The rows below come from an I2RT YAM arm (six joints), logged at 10 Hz.
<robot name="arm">
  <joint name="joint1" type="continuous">
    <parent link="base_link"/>
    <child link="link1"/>
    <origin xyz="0 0 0.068" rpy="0 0 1.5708"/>
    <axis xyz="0 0 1"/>
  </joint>
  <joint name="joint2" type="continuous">
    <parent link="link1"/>
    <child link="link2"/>
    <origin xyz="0.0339 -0.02 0.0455" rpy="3.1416 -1.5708 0"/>
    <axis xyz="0 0 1"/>
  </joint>
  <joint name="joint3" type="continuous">
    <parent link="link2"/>
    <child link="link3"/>
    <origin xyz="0 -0.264 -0.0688" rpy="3.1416 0 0"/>
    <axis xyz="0 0 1"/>
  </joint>
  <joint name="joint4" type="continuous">
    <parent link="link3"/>
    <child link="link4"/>
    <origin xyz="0.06 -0.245 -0.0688" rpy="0 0 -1.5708"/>
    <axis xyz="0 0 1"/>
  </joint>
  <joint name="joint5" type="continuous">
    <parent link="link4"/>
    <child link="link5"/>
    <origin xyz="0.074 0.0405 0.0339" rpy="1.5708 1.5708 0"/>
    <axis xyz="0 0 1"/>
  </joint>
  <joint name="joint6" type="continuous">
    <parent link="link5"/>
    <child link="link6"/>
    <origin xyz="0 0.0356 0.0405" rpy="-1.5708 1.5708 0"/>
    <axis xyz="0 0 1"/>
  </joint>
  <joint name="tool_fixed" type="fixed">
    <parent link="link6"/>
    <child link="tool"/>
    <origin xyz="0 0 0" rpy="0 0 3.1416"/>
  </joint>
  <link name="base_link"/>
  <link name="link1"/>
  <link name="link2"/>
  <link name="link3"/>
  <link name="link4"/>
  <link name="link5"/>
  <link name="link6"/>
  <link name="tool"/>
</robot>
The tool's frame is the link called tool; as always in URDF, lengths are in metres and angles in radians. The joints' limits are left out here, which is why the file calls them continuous.
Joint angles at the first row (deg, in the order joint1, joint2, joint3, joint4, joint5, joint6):
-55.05, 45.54, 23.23, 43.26, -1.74, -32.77
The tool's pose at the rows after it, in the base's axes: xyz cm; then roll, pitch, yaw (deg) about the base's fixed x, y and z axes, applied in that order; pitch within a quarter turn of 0, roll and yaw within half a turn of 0:
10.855 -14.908 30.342 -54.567 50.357 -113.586
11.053 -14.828 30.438 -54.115 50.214 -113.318
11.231 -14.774 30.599 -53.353 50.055 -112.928
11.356 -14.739 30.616 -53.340 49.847 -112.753
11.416 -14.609 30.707 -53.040 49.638 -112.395
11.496 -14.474 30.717 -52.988 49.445 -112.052
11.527 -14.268 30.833 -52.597 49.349 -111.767
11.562 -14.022 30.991 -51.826 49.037 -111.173
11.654 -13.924 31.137 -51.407 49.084 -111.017
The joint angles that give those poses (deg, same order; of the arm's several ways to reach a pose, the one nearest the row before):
-54.30, 44.93, 22.72, 43.94, -1.85, -33.29
-53.50, 45.18, 22.87, 44.35, -1.03, -33.59
-52.79, 45.50, 23.12, 44.92, -0.15, -33.84
-52.39, 45.70, 23.16, 45.18, 0.00, -34.09
-51.95, 45.52, 23.22, 45.22, 0.26, -34.29
-51.47, 45.35, 23.15, 45.25, 0.35, -34.50
-50.89, 44.89, 23.18, 45.02, 0.92, -34.69
-50.19, 44.42, 23.19, 45.14, 1.53, -34.99
-49.63, 44.38, 23.43, 45.09, 2.27, -35.13

